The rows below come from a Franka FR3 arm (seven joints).
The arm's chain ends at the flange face. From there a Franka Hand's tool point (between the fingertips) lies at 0.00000 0.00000 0.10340 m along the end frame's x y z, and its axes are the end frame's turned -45 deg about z.
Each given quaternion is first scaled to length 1.
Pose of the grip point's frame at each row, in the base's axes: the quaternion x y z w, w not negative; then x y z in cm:
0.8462 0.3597 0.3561 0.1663 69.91 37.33 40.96
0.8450 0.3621 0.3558 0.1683 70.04 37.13 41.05
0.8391 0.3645 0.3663 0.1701 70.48 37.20 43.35
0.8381 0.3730 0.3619 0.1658 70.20 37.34 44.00
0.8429 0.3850 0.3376 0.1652 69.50 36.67 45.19
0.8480 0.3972 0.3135 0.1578 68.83 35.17 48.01
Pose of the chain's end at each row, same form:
0.9195 0.0085 0.3927 0.0174 62.44 37.59 48.11
0.9192 0.0112 0.3931 0.0193 62.56 37.41 48.19
0.9147 0.0156 0.4035 0.0170 62.84 37.39 50.32
0.9170 0.0239 0.3978 0.0147 62.65 37.42 51.06
0.9261 0.0331 0.3751 0.0234 62.30 36.86 52.61
0.9354 0.0424 0.3500 0.0258 62.04 35.36 55.80

